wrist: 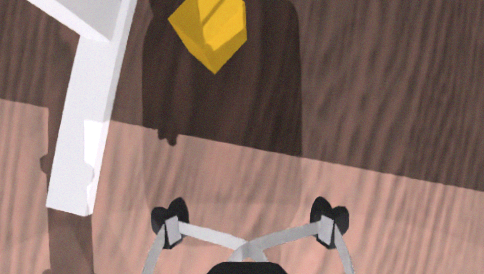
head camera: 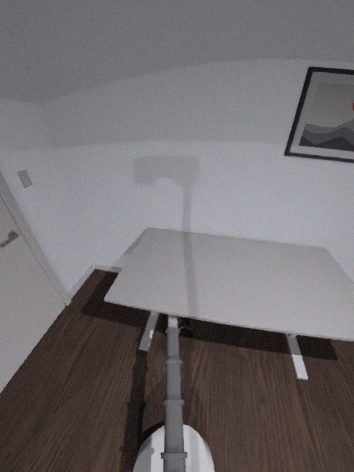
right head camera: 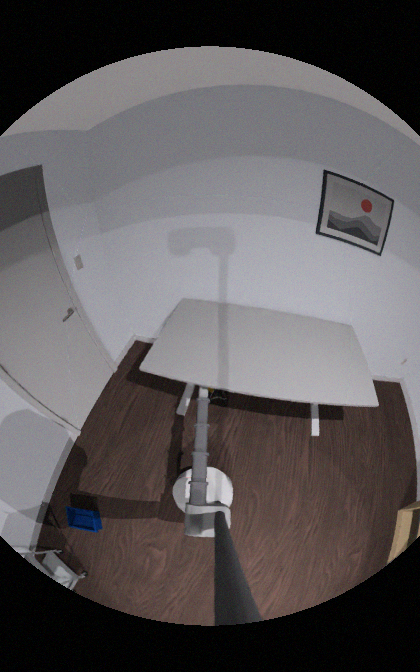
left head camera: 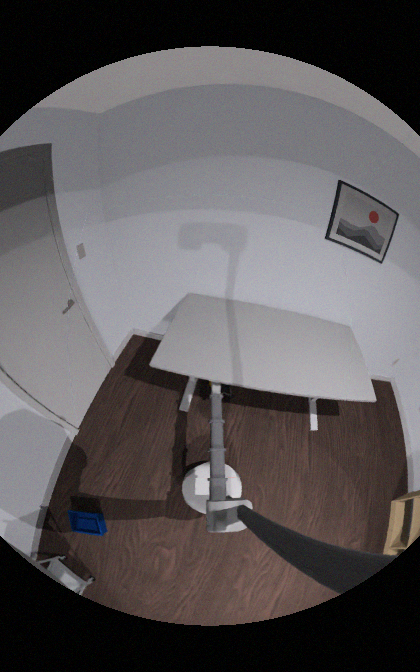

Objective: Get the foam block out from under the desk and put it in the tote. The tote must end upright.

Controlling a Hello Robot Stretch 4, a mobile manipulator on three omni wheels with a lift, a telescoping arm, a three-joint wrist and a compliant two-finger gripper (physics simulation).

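Note:
The yellow foam block lies on the shaded floor, beyond my fingers at the top of the wrist view, partly cut off by the view's edge. A sliver of the foam block shows under the front edge of the desk in the right head view. My gripper is open, with no object between its fingertips; it is small and dark beside the arm's end in the head views. The blue tote stands upright on the floor at lower left, behind and left of my base.
A white desk foot runs along the floor left of the gripper and block. The other desk foot is to the right. A grey-white framed object stands near the tote. A wooden shelf unit is at lower right.

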